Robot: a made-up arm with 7 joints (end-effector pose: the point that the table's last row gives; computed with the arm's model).
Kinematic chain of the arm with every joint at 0, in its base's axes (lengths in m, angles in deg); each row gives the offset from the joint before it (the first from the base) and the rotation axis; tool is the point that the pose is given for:
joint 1: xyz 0 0 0.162 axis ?
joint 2: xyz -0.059 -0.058 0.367 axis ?
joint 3: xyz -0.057 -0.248 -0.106 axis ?
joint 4: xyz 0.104 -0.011 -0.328 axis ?
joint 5: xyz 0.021 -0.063 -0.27 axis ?
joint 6: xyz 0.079 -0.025 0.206 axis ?
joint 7: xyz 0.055 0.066 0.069 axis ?
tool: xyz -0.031 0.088 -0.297
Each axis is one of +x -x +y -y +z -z.
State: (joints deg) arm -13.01 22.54 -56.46 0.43 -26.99 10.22 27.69
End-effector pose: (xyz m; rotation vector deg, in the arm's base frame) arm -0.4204 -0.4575 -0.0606 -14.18 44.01 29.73
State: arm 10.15 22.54 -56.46 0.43 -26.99 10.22 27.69
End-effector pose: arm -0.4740 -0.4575 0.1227 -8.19 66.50 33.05
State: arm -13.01 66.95 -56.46 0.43 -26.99 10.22 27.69
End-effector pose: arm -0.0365 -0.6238 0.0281 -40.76 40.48 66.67
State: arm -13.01 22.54 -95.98 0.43 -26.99 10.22 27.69
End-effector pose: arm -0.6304 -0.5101 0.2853 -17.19 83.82 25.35
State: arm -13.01 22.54 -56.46 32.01 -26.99 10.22 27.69
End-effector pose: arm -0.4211 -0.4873 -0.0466 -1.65 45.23 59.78
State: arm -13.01 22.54 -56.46 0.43 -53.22 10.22 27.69
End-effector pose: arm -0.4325 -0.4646 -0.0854 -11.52 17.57 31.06
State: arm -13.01 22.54 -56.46 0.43 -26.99 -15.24 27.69
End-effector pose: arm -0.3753 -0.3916 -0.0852 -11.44 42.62 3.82
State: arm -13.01 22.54 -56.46 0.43 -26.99 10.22 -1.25
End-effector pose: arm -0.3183 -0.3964 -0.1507 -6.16 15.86 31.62
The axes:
joint 1: +y
joint 2: +z
joint 3: -y
joint 4: +z
joint 5: +y
joint 6: +z
joint 7: +y

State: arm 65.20 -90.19 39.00 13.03 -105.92 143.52 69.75
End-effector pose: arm -0.4209 -0.2786 0.7504 136.97 -54.46 -28.61
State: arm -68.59 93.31 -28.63 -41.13 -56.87 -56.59 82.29
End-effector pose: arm 0.1097 -0.2020 0.0668 0.00 -20.25 18.97
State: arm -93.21 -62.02 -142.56 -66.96 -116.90 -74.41 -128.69
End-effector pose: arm -0.9199 0.0194 0.0953 103.74 108.17 78.11
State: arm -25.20 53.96 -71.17 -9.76 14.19 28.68 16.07
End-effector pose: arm -0.1895 -0.6712 0.0627 -42.45 78.17 43.49
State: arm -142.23 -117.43 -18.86 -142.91 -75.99 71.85 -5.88
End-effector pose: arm 0.4158 0.2402 0.3260 78.88 23.87 -44.75
